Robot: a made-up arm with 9 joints. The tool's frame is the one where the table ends.
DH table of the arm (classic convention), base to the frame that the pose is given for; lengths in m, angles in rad. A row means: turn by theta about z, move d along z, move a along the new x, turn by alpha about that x. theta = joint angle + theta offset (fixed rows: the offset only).
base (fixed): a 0; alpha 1.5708; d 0.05; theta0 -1.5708
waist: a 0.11; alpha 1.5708; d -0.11; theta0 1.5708
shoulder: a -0.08; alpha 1.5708; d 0.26; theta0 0
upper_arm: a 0.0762; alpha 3.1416; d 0; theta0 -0.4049
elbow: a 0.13; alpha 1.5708; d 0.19; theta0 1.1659
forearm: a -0.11; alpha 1.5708; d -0.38; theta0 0
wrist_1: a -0.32; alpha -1.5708; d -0.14; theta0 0
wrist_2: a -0.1; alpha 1.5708; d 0.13; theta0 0
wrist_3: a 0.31; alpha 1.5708; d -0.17; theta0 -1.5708
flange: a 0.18; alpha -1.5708; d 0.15; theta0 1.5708
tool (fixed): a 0; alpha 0; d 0.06; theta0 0
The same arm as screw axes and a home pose.
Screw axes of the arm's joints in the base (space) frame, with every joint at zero. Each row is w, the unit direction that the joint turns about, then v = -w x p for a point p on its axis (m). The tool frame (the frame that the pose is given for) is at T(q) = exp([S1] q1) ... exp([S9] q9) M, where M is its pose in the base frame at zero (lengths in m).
S1: w -1 0 0 v 0 -0.05 0
S2: w 0 -1 0 v 0.16 0 -0.11
S3: w 1 0 0 v 0 0.08 0.26
S4: w -1 0 0 v 0 -0.15 -0.23
S5: w 0 0 1 v -0.1 0.08 0
S6: w 1 0 0 v 0 -0.23 0.21
S7: w 0 0 1 v -0.53 0.22 0
S8: w 1 0 0 v 0 -0.1 0.63
S9: w 0 -1 0 v -0.41 0 0.39
M: xyz -0.21 -0.78 -0.35 (m) quaternion w x y z 1 -0.000007 0.000001 0.000003

